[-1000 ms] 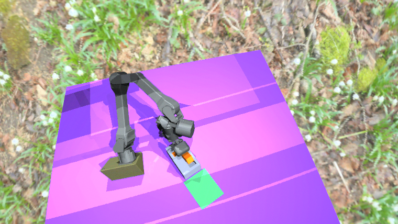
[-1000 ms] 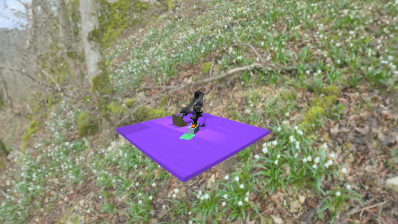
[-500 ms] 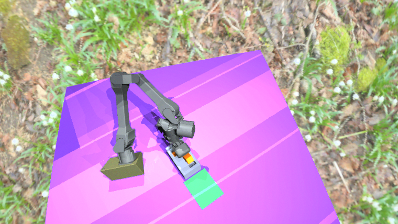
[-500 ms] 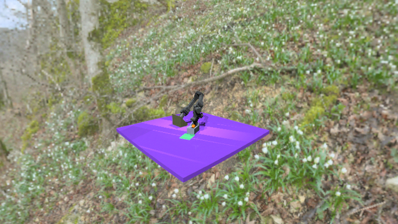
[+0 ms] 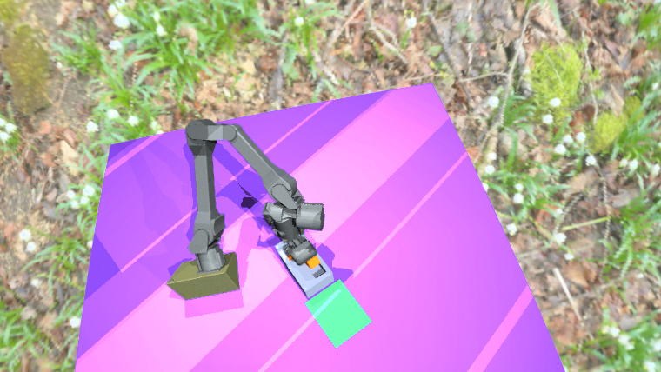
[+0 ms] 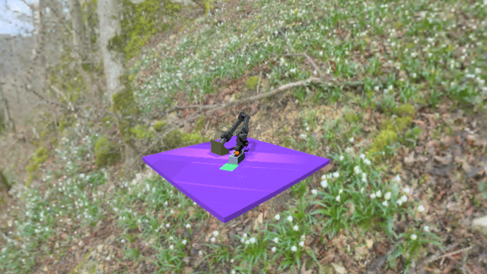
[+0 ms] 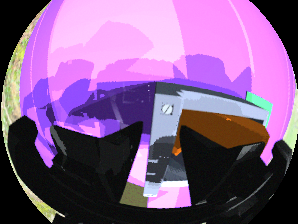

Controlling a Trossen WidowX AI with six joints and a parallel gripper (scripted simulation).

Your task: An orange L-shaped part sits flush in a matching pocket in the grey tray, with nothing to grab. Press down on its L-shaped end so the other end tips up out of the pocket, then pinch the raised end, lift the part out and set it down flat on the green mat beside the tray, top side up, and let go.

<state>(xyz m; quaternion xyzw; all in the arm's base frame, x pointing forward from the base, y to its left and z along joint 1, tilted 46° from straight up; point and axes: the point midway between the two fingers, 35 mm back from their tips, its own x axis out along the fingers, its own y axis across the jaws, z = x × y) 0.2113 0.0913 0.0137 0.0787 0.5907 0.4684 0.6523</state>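
The orange L-shaped part lies 2 cm ahead of my gripper tip and 4 cm to the right of it. From my gripper tip the other things lie so: green mat: 11 cm ahead, 19 cm to the right, 6 cm below.
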